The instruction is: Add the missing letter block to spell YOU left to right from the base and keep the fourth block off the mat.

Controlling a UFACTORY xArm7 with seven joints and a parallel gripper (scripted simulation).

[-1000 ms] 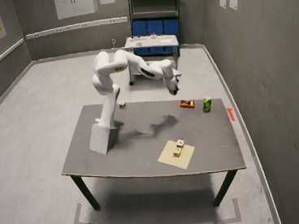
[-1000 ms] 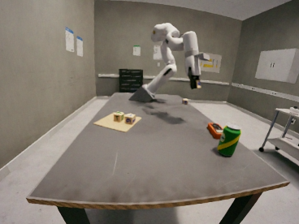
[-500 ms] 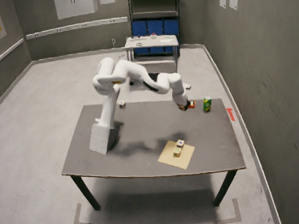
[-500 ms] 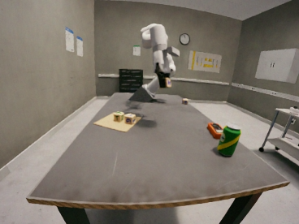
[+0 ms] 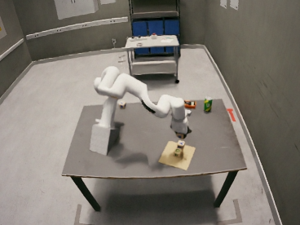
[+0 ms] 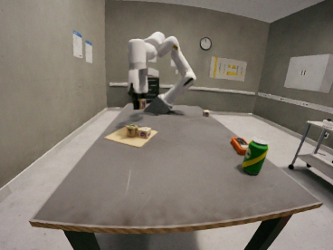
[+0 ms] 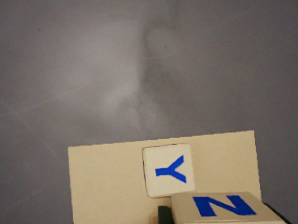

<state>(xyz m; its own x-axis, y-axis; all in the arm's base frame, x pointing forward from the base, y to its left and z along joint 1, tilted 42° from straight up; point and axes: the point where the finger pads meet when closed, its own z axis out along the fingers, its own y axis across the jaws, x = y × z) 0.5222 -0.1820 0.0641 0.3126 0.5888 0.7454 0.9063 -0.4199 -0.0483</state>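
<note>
Right now the tan mat is 2 cm behind my hand, 4 cm to the right of it and 16 cm below it. Also, from my hand: green can: 21 cm ahead, 46 cm to the left, 10 cm below; then orange device: 5 cm ahead, 50 cm to the left, 15 cm below; then block: 52 cm behind, 44 cm to the left, 14 cm below.
</note>
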